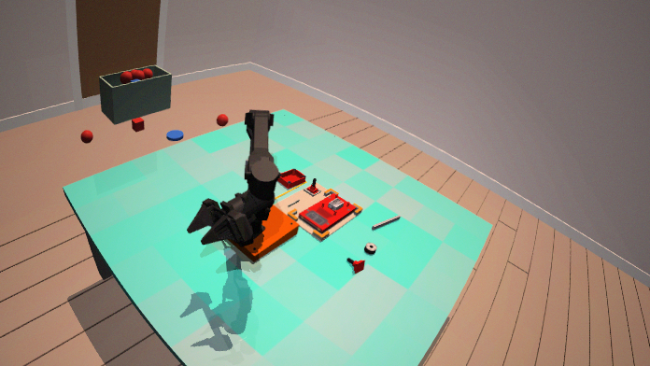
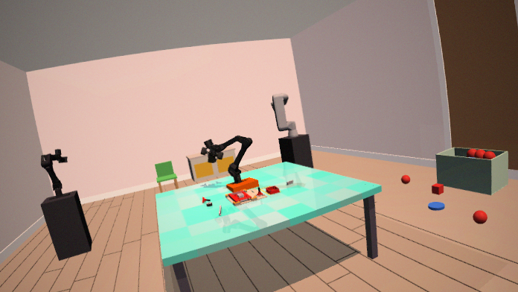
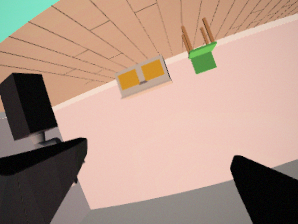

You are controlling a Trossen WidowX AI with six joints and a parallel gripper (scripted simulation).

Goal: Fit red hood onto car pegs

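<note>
The red hood is 68 cm ahead of my gripper tip, 25 cm below it and 14 cm to the left of it. Round my gripper tip: dark rod: 70 cm ahead, 27 cm to the right, 25 cm below; then wheel: 53 cm ahead, 27 cm to the right, 25 cm below; then grey engine block: 63 cm ahead, 23 cm below, 8 cm to the right.
</note>
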